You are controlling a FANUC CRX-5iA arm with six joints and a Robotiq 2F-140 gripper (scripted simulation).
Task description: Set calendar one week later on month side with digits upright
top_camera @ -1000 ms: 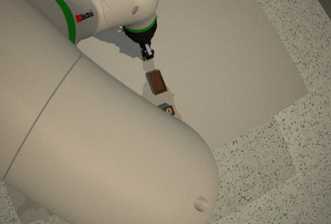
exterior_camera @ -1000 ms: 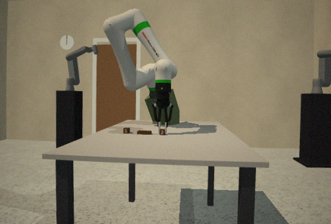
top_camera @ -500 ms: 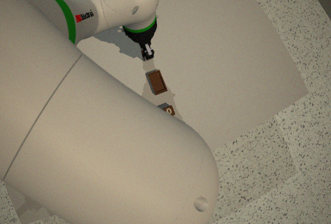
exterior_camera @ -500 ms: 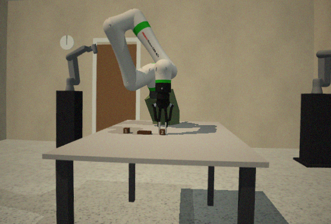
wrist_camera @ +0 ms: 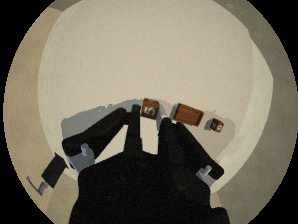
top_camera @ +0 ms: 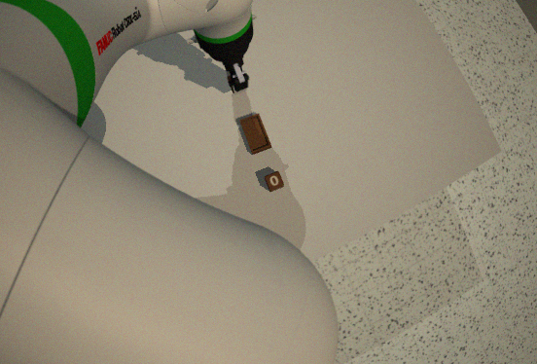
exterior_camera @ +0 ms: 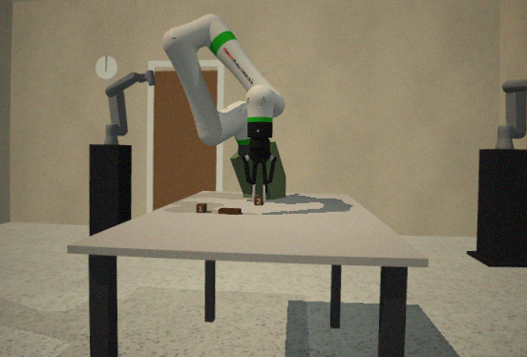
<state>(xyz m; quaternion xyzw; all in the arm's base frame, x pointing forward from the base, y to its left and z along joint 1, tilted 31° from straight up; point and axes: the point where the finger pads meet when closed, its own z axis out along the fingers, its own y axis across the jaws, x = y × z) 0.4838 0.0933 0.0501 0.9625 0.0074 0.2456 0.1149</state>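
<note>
Right now the brown tray is 110 mm to the right of my hand, 70 mm below it and 10 mm behind it.
</note>
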